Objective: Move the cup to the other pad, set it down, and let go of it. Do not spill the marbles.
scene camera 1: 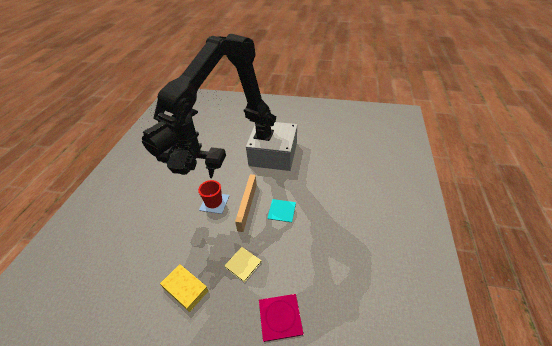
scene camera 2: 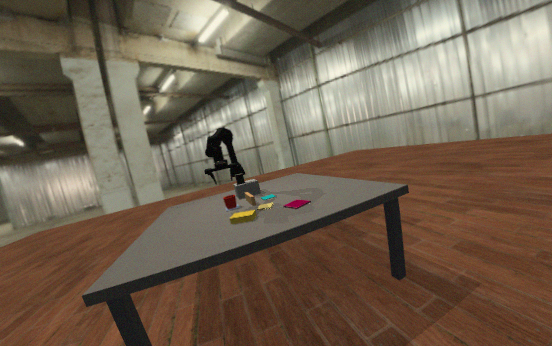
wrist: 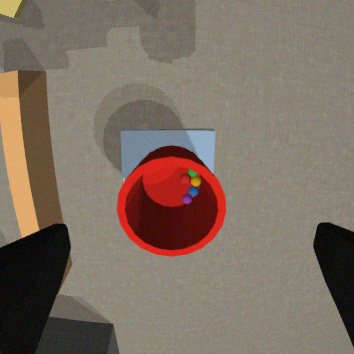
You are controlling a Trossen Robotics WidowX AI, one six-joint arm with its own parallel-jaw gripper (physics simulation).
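Places are measured from the arm's base along level axes (x up, y ahead, z left), in millimetres.
Pixels of known places: gripper, fingertip midpoint: (scene camera 1: 197, 175) (scene camera 2: 224, 182) (wrist: 195, 238); arm's base, link origin: (scene camera 1: 263, 134) (scene camera 2: 241, 183).
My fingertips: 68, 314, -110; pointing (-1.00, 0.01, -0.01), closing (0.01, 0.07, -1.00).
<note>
Ahead of a thing's pixels: the offset from my fingertips to its top centre, as dx, dy, dz. "spot": to the spot under its first point.
The red cup @(-93, -33, +6) (scene camera 1: 212, 196) (scene camera 2: 229, 202) (wrist: 171, 225) stands upright on the light blue pad @(spot: -164, -43, +42) (scene camera 1: 224, 201) (wrist: 205, 142). Several coloured marbles @(-147, -31, -15) (wrist: 195, 181) lie inside at its bottom, seen in the wrist view. A cyan pad @(-164, -54, +245) (scene camera 1: 282, 210) (scene camera 2: 268, 197) lies bare on the other side of a wooden bar @(spot: -114, -19, +134) (scene camera 1: 245, 202) (scene camera 2: 250, 198) (wrist: 37, 150). My gripper (scene camera 1: 196, 170) (wrist: 195, 238) is wide open and empty, above the cup and pointing down. In the wrist view the cup's rim shows between the fingers, slightly nearer the left one, with space on both sides.
A yellow sponge @(-137, +270, +54) (scene camera 1: 183, 286) (scene camera 2: 243, 216), a pale yellow square @(spot: -157, +162, +186) (scene camera 1: 243, 263) (scene camera 2: 265, 206) (wrist: 10, 6) and a magenta square @(spot: -159, +277, +325) (scene camera 1: 280, 317) (scene camera 2: 297, 204) lie toward the front. The grey arm base (scene camera 1: 271, 155) (scene camera 2: 247, 189) (wrist: 80, 335) stands behind the bar and the cyan pad.
</note>
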